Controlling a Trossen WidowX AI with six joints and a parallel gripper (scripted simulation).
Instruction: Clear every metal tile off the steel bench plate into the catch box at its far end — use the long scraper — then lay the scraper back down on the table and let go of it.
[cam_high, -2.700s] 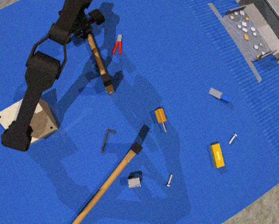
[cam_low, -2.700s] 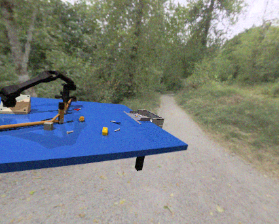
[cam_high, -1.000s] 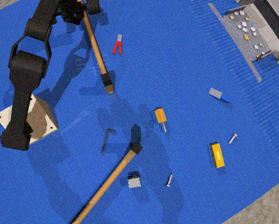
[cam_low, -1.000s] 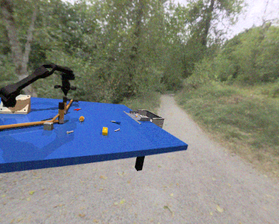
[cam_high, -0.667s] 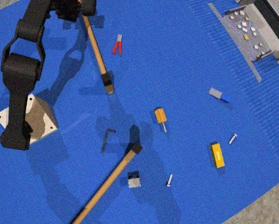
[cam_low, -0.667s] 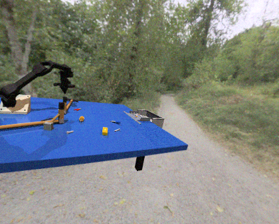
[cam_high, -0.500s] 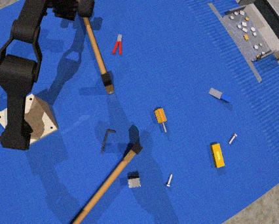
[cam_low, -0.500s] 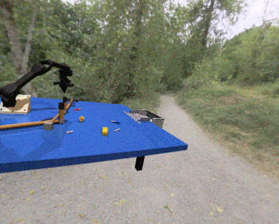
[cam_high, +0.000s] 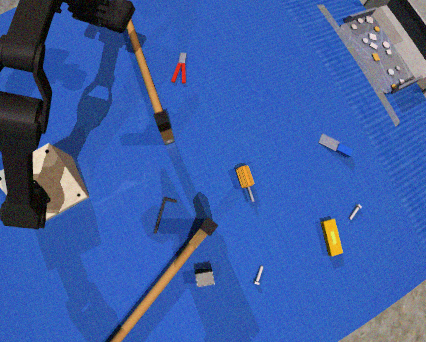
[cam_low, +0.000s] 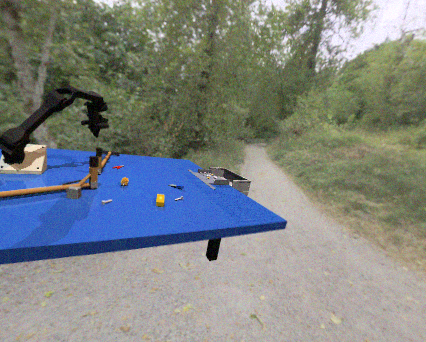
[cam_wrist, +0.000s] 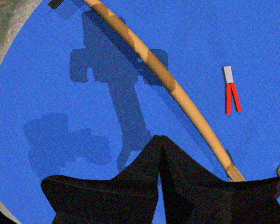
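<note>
My gripper tip is 100 mm above the long scraper, 60 mm short of it and 20 mm to the right of it. From my gripper tip the other things lie so: black hex key (410 mm to the right, 160 mm below, 70 mm behind); red-handled tool (160 mm below, 140 mm ahead, 90 mm to the right); orange-handled tool (450 mm to the right, 150 mm below, 130 mm ahead).
</note>
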